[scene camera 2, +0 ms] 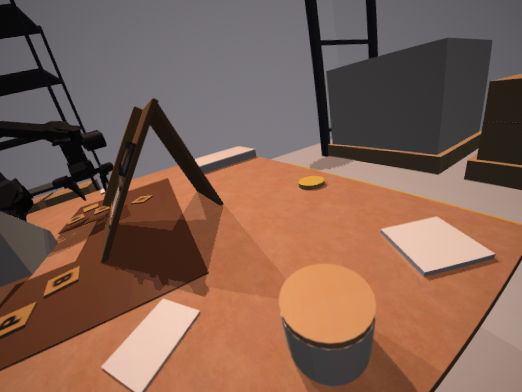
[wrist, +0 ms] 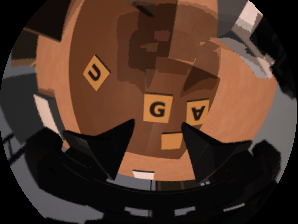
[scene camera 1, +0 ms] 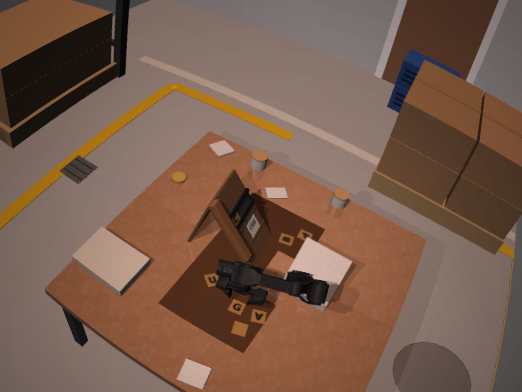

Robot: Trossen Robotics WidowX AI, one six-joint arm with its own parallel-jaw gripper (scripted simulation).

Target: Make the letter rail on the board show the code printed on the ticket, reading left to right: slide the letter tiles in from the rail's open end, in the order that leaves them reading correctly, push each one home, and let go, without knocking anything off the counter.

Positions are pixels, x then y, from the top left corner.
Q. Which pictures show the pale slab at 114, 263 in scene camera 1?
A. Scene camera 2, the wrist view and scene camera 1: all of them.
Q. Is the gripper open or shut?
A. Open.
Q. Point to a pale slab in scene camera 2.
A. At 230, 156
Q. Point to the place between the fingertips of the gripper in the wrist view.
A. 158, 123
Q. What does the gripper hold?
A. Nothing.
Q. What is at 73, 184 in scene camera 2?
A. The gripper.
